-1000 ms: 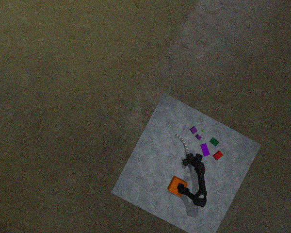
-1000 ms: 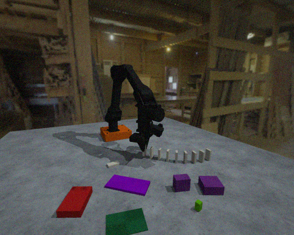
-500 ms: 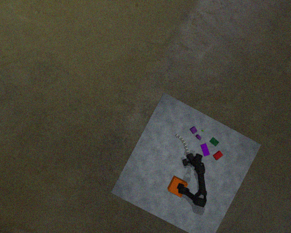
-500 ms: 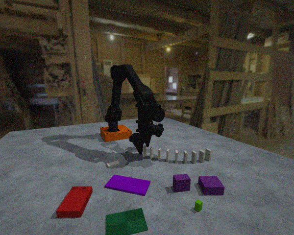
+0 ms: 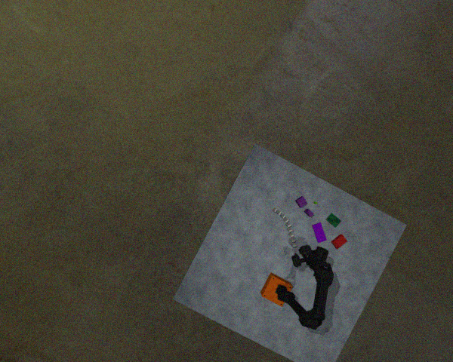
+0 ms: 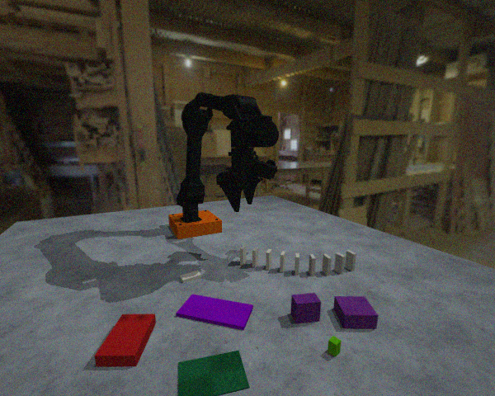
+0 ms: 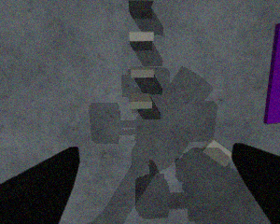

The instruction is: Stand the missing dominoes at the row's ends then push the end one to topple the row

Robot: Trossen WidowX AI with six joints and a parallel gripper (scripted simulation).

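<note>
Right now my gripper tip is 150 mm short of the purple flat plate, 160 mm to the left of it and 160 mm above it. The rest, counted from my gripper tip: green plate 270 mm ahead, 220 mm to the right, 160 mm below; then red flat block 140 mm ahead, 320 mm to the right, 150 mm below; then small green cube 340 mm ahead, 40 mm to the right, 150 mm below.
</note>
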